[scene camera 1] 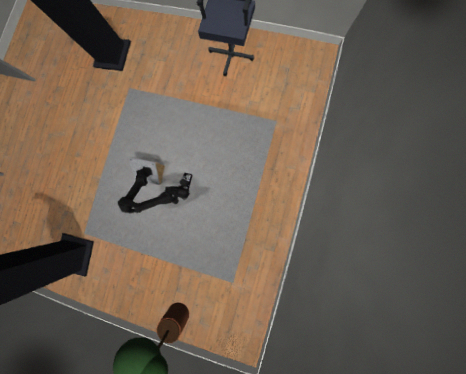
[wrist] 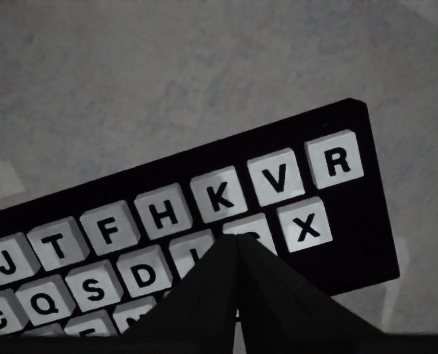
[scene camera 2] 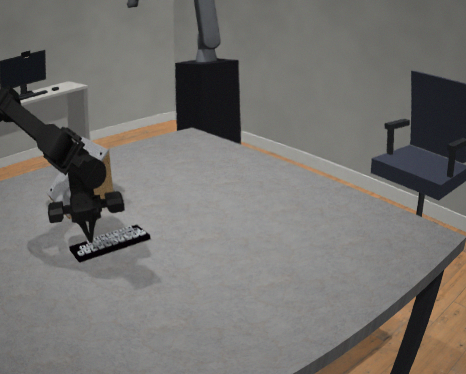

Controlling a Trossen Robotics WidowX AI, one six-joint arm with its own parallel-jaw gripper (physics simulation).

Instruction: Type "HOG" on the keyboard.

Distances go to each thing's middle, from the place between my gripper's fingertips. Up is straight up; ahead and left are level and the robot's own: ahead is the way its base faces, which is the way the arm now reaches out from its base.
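You'd find the G key [wrist: 256,225] 10 mm below my hand. The H key [wrist: 163,211] is 10 mm below my hand as well, but it's also 10 mm ahead of it and 20 mm to the left. As for the black keyboard [scene camera 2: 116,238], that's 20 mm below my hand and 50 mm to the left of it.
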